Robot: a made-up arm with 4 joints.
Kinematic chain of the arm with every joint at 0, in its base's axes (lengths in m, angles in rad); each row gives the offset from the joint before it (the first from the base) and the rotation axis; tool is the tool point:
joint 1: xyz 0 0 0.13 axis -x
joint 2: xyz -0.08 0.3 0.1 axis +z
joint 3: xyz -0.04 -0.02 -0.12 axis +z
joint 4: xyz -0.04 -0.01 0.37 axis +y
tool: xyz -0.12 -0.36 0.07
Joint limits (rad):
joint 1: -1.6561..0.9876
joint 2: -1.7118..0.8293
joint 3: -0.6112..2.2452
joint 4: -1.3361..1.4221
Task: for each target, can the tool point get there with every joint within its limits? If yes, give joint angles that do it. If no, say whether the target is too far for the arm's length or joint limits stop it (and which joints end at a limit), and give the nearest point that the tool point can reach.
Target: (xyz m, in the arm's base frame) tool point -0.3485 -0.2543 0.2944
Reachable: yes | joints -0.8383 -0.2720 0.1162 -0.9040
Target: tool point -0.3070 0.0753 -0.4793
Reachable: no: joint limits stop it (at a limit: joint 1, joint 2, joint 4) | nearest point -0.3763 0.5485 -0.2482 | short by 0.531 m
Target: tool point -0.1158 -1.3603 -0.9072
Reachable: no: too far | nearest point -0.0923 -0.4752 -0.0288 | short by 1.247 m
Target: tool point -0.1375 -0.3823 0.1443
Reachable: yes | joints -1.2214 -0.3062 0.7225 -0.4266
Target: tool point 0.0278 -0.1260 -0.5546
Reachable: no: joint limits stop it (at a limit: joint 1, joint 2) | nearest point -0.0403 -0.2758 -0.0389 | short by 0.541 m
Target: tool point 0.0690 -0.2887 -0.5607
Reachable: no: joint limits stop it (at a limit: joint 1, joint 2) | nearest point -0.0214 -0.3348 -0.0470 | short by 0.524 m
